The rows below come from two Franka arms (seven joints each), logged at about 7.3 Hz.
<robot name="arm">
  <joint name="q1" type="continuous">
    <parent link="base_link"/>
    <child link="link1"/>
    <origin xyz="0 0 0.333"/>
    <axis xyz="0 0 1"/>
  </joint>
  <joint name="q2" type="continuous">
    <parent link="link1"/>
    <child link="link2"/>
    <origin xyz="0 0 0"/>
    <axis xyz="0 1 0"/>
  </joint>
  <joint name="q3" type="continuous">
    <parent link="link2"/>
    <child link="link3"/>
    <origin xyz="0 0 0.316"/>
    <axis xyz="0 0 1"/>
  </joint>
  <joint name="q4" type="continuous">
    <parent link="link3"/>
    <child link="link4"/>
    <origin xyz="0.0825 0 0"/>
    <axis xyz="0 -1 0"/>
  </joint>
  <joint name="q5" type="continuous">
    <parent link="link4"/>
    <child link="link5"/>
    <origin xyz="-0.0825 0 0.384"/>
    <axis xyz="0 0 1"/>
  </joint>
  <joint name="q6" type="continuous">
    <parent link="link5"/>
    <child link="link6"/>
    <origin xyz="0 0 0"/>
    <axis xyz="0 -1 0"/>
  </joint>
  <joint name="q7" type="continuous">
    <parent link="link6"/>
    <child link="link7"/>
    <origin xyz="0.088 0 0"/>
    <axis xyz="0 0 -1"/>
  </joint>
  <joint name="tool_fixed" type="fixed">
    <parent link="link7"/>
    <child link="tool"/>
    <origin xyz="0 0 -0.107" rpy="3.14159 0 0"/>
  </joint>
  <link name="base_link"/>
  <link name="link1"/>
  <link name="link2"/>
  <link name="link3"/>
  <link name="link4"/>
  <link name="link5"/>
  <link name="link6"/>
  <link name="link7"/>
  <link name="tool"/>
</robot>
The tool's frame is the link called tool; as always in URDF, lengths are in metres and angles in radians. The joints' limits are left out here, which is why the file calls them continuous.
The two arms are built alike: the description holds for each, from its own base.
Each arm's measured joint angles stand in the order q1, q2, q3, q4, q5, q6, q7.
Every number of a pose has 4 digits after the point. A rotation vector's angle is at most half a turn.
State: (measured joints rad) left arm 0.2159 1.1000 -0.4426 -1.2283 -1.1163 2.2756 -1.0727; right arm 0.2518 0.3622 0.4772 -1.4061 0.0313 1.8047 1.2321
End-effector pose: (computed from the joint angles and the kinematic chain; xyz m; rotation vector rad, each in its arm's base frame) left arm 0.7561 -0.0951 0.1529 1.1748 1.6769 -0.8581; right arm 0.5278 0.4087 0.5241 -2.8577 0.7942 0.1759
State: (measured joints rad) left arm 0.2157 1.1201 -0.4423 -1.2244 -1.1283 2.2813 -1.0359; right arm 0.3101 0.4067 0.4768 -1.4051 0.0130 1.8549 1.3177
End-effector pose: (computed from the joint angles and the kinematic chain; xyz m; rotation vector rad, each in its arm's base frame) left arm 0.7540 -0.0945 0.1401 1.1789 1.6655 -0.8474; right arm 0.5163 0.4427 0.5014 -2.8424 0.8412 0.1860
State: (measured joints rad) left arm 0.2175 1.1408 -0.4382 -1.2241 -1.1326 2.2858 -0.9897; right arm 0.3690 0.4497 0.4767 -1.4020 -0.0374 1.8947 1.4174
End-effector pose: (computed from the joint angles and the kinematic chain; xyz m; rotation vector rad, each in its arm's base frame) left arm 0.7505 -0.0914 0.1245 1.1980 1.6532 -0.8288; right arm 0.5020 0.4746 0.4788 -2.8466 0.8986 0.1623
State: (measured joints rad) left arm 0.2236 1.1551 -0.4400 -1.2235 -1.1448 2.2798 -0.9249; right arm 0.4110 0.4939 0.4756 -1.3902 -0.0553 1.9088 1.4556
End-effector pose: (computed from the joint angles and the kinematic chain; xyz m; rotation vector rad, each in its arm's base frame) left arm 0.7482 -0.0891 0.1153 1.2212 1.6136 -0.8077; right arm 0.4914 0.4975 0.4570 -2.8621 0.9016 0.1818
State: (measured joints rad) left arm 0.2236 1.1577 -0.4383 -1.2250 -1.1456 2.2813 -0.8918; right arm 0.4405 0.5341 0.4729 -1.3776 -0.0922 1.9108 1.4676
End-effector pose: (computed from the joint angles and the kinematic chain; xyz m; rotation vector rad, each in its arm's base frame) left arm 0.7472 -0.0884 0.1125 1.2432 1.5944 -0.7880; right arm 0.4861 0.5115 0.4361 -2.9005 0.8805 0.1726
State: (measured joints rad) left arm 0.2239 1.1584 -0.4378 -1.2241 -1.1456 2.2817 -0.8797; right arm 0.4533 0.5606 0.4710 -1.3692 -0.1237 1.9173 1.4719
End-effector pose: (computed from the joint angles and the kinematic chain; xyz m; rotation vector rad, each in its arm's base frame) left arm 0.7474 -0.0878 0.1122 1.2511 1.5864 -0.7792; right arm 0.4863 0.5174 0.4226 -2.9232 0.8667 0.1519
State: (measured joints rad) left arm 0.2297 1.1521 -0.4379 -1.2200 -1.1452 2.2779 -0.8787; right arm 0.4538 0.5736 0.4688 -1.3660 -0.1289 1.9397 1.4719
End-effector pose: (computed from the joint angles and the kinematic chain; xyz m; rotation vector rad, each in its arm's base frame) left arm 0.7503 -0.0830 0.1184 1.2497 1.5797 -0.7693; right arm 0.4904 0.5189 0.4171 -2.9107 0.8671 0.1428
